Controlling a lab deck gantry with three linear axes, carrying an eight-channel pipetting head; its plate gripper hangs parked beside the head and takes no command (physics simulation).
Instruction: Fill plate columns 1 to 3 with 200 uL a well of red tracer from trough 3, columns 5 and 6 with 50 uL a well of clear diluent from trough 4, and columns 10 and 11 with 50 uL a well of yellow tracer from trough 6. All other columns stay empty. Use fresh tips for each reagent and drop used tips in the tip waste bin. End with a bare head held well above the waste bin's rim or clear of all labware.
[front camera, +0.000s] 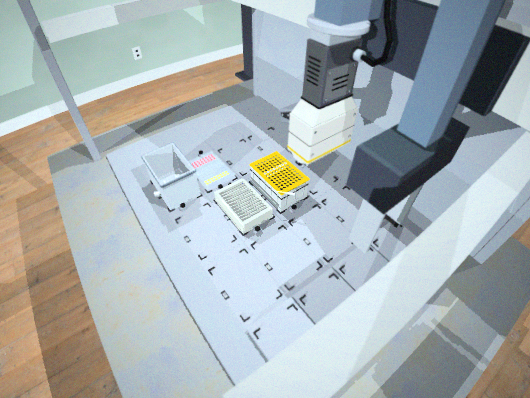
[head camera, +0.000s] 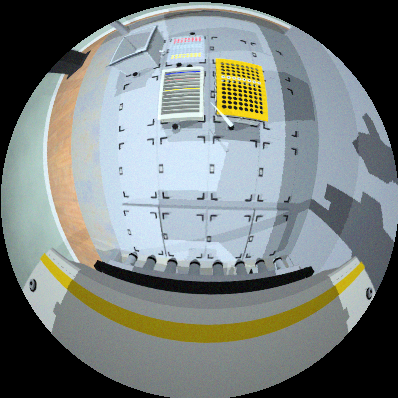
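The head (front camera: 322, 125) (head camera: 200, 310) is high over the deck, beyond and right of the tip rack; its nozzles (head camera: 218, 266) look bare. The parked plate gripper (front camera: 381, 231) is open and empty beside it. The plate (front camera: 212, 169) (head camera: 187, 48) shows three red columns at one end and two yellow columns near the other; the liquid in the pale wells between is too small to tell. The trough rack (front camera: 243, 205) (head camera: 182, 92) shows blue, red and yellow strips. The yellow tip rack (front camera: 291, 176) (head camera: 241, 95) has one row of pale tips among dark holes. The waste bin (front camera: 181, 187) (head camera: 142, 60) stands beside the plate.
A thin white stick, apparently a loose tip (head camera: 222, 115), leans at the tip rack's corner. Dark knobs stand beside the labware, and black corner marks cover the deck. A pale frame beam (front camera: 380, 295) crosses the front right. A slanted post (front camera: 65, 85) stands at the back left.
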